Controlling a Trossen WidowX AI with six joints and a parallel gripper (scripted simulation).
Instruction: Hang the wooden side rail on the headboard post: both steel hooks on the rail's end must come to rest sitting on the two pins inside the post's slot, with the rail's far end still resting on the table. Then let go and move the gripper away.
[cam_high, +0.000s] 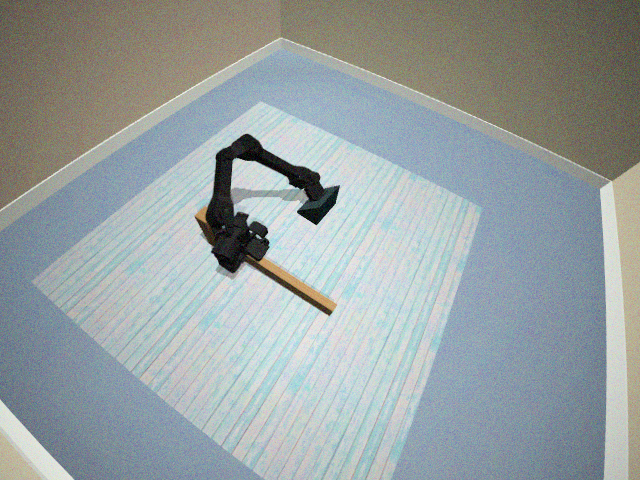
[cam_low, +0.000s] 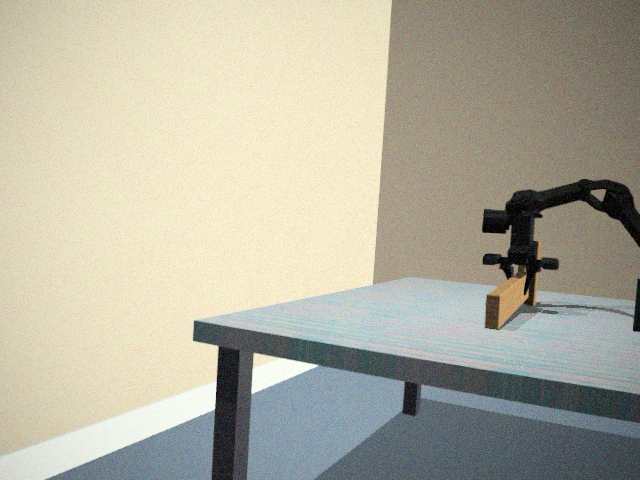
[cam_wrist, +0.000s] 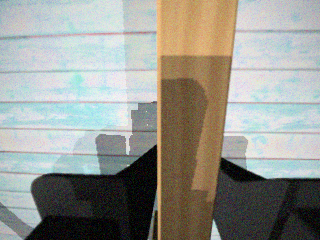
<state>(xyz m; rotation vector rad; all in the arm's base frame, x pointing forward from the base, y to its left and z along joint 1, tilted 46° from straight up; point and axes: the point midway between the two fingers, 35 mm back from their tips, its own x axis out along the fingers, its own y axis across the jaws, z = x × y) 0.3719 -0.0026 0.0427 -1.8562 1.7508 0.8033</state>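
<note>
The headboard post is 10 mm ahead of my gripper tip, 150 mm to the right of it and 40 mm above it.
</note>
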